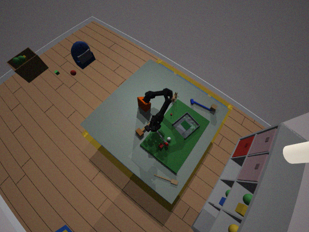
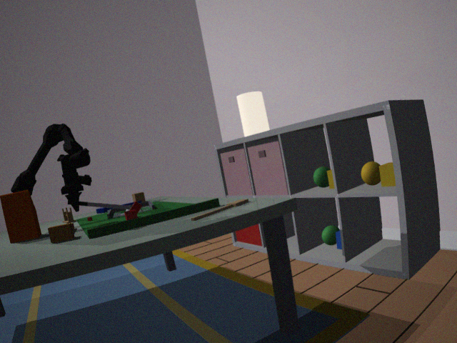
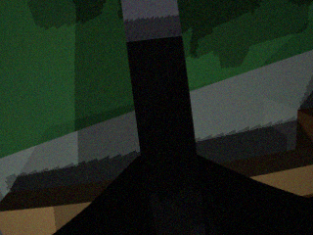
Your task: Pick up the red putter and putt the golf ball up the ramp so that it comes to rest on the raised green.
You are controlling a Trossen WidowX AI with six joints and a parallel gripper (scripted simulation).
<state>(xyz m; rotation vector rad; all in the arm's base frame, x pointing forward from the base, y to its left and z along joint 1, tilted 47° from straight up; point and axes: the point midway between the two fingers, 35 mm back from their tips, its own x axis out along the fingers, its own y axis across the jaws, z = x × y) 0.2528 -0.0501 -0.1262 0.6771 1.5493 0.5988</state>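
Right now my gripper tip is 120 mm short of the red putter. The rest, counted from my gripper tip: blue mallet (640 mm to the left, 190 mm ahead, 60 mm below); green mat (220 mm ahead, 170 mm to the left, 70 mm below); white golf ball (210 mm ahead, 50 mm below, 40 mm to the left).
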